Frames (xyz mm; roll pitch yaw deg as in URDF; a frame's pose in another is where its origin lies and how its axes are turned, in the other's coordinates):
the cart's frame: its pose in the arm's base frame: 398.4 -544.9 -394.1 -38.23 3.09 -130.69
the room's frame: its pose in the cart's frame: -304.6 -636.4 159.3 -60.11 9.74 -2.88
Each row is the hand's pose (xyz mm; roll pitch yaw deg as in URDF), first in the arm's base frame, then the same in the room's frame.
Working: the arm's base frame: its pose in the room's frame: 178.5 149.5 -214.8 -101.91 -41.74 178.96

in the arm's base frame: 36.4 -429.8 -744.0 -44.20 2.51 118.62
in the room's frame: 545.1 782.2 237.9 -174.07 72.20 131.86
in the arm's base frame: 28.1 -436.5 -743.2 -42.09 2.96 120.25
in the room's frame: 555.5 779.9 237.2 -176.61 73.11 127.08
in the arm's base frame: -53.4 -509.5 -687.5 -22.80 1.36 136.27
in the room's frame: 655.0 708.5 227.6 136.38 79.06 59.89
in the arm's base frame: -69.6 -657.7 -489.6 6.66 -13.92 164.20
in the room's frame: 732.3 482.8 294.6 90.92 58.40 -21.23
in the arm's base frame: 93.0 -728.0 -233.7 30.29 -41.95 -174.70
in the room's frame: 616.8 219.9 414.7 100.52 33.08 -53.93
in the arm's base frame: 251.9 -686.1 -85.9 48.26 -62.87 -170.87
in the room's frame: 448.2 87.0 467.1 111.79 22.58 -74.63
